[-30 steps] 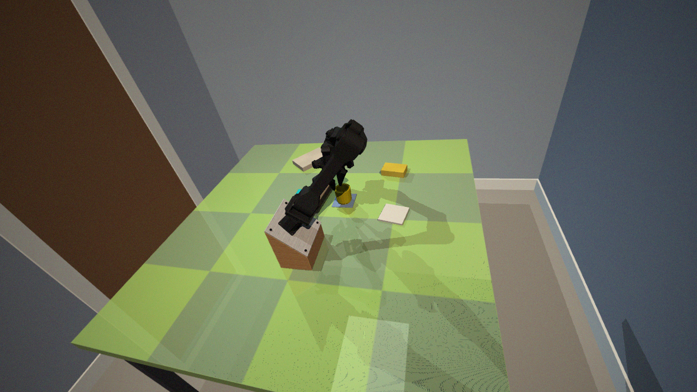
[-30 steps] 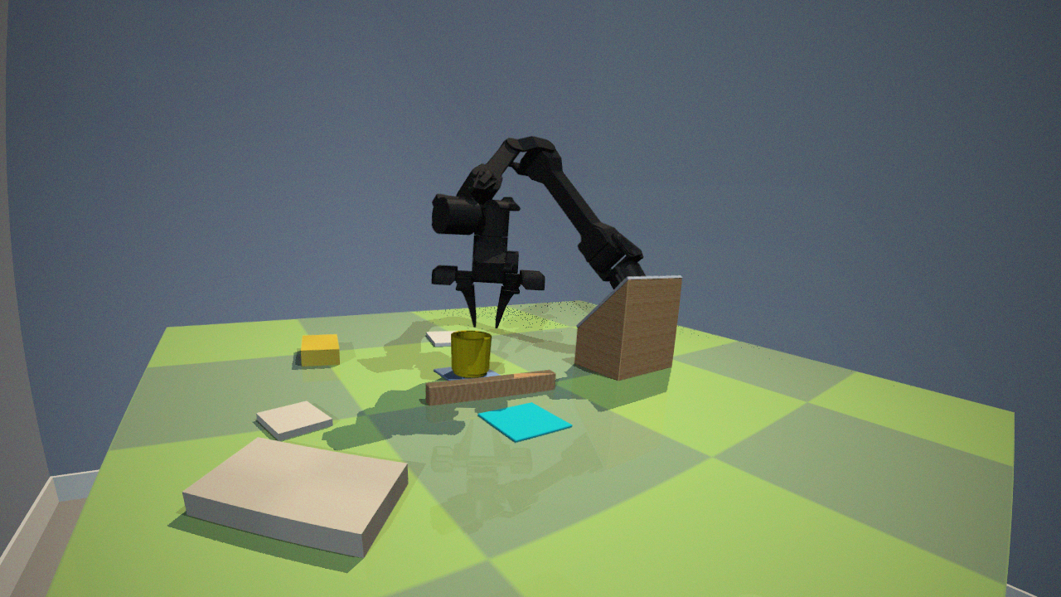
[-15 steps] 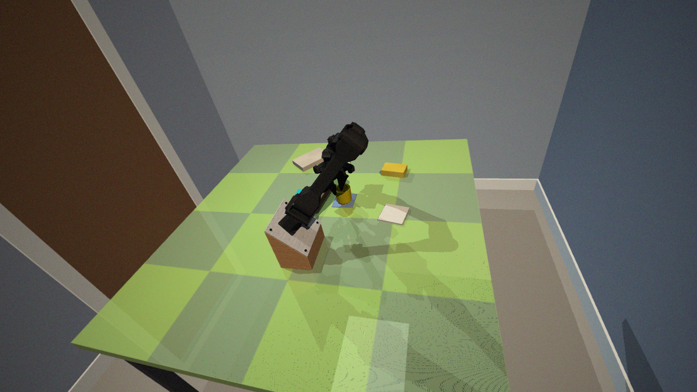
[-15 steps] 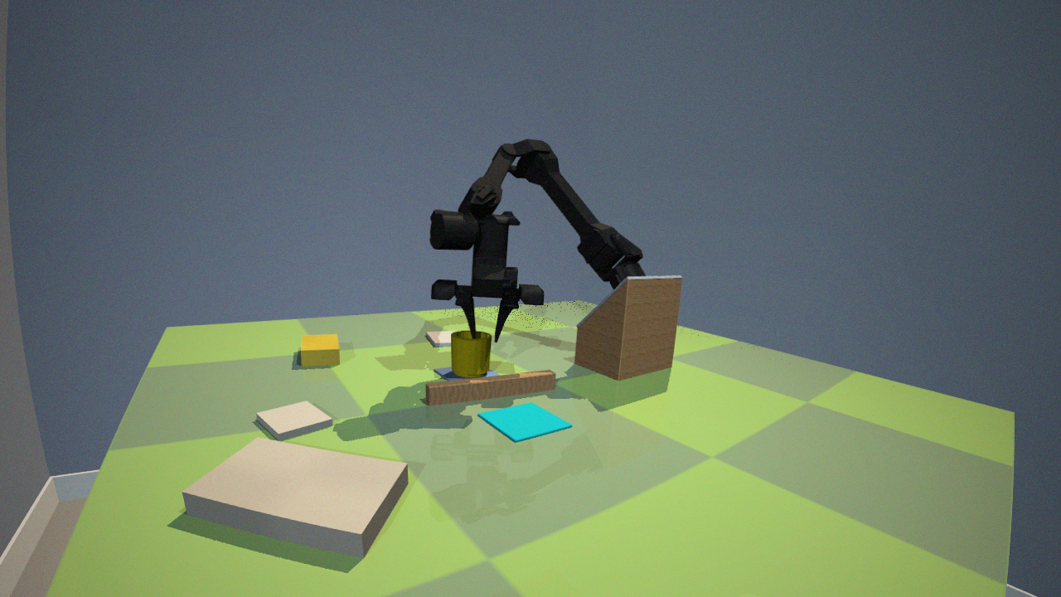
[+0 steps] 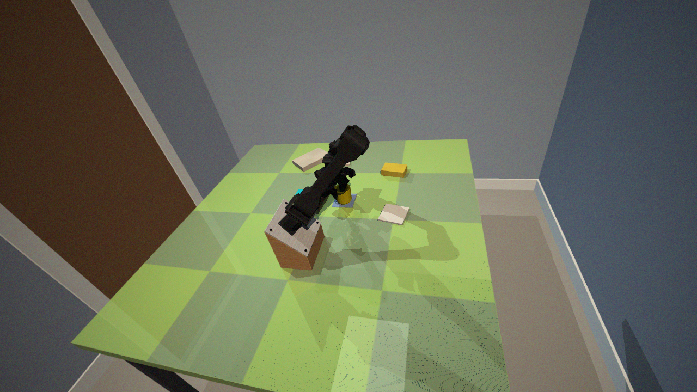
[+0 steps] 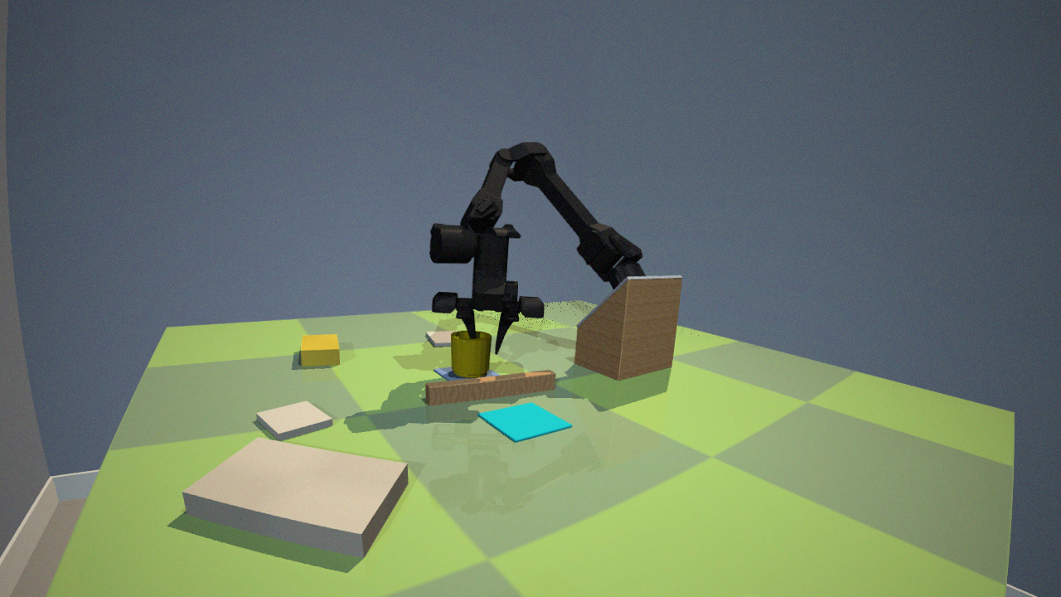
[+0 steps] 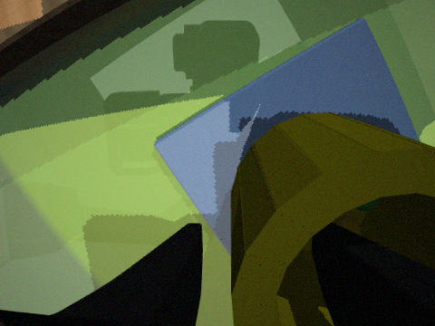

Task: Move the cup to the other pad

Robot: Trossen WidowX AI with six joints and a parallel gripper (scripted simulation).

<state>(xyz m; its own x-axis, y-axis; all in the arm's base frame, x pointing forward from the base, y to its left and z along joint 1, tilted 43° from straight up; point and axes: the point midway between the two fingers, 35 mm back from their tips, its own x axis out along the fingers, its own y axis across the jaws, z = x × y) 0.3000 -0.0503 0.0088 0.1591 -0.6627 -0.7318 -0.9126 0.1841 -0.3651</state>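
The yellow cup lies 20 mm ahead of my gripper tip, 10 mm to the right of it and 10 mm below it. From my gripper tip the other things lie so: cyan pad: 200 mm to the left, 50 mm below, 20 mm ahead; then wooden bar: 100 mm to the left, 40 mm below, 30 mm ahead; then blue pad: 50 mm below, 30 mm ahead, 10 mm to the right.
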